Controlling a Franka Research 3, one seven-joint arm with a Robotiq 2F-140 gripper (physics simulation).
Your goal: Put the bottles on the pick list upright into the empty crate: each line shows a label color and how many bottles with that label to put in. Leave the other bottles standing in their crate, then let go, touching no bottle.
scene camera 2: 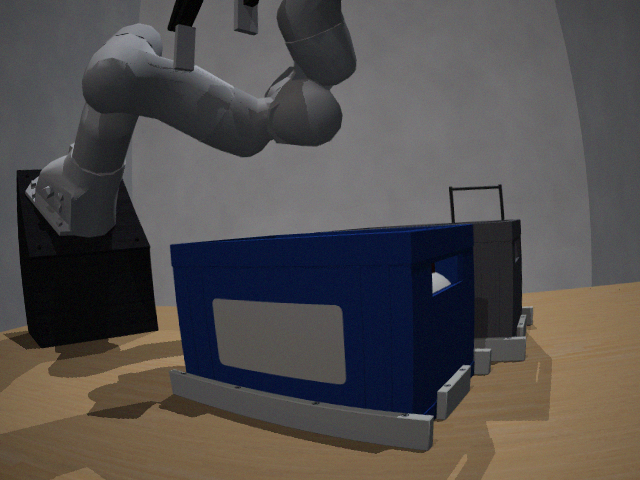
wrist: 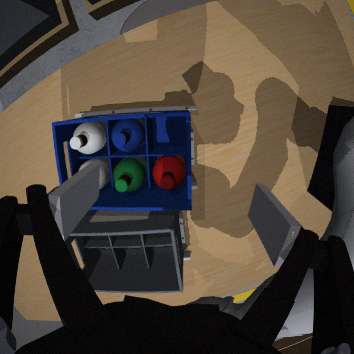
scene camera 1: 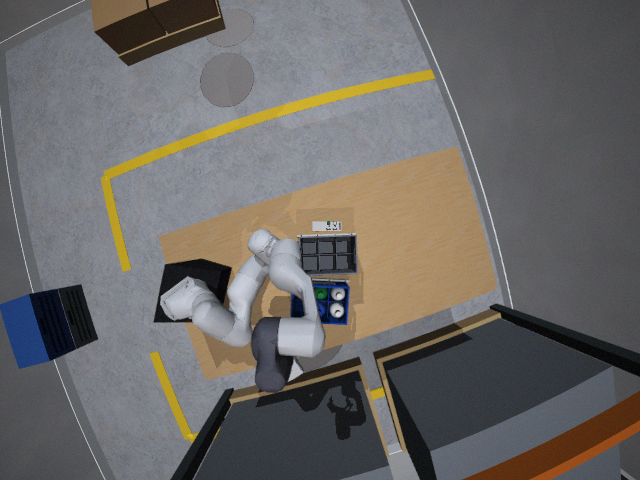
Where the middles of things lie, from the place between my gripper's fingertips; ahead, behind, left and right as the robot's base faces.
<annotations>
The blue bottle (wrist: 127, 134) is 32 cm below my hand, 9 cm ahead of it and 7 cm to the right of it. Also, from my hand: green bottle (wrist: 129, 173) (32 cm below, 15 cm ahead).
</annotations>
